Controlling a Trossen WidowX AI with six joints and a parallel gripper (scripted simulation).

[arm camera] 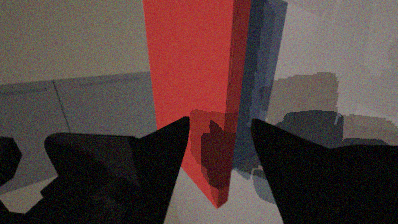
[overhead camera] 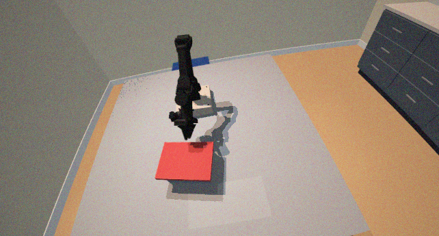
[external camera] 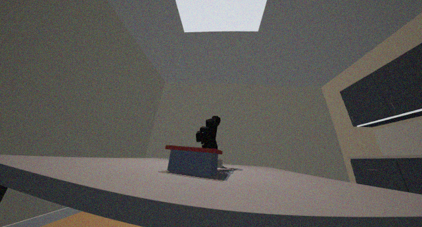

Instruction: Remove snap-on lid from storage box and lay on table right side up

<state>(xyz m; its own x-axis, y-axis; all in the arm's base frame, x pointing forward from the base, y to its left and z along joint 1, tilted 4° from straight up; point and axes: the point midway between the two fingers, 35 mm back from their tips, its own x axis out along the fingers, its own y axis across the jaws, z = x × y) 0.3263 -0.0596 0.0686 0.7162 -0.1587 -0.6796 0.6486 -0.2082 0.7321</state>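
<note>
Right now my gripper tip is 100 mm short of the red lid, 30 mm to the left of it and 20 mm above it. The rest, counted from my gripper tip: blue-grey storage box: 100 mm ahead, 70 mm below, 30 mm to the right.
</note>
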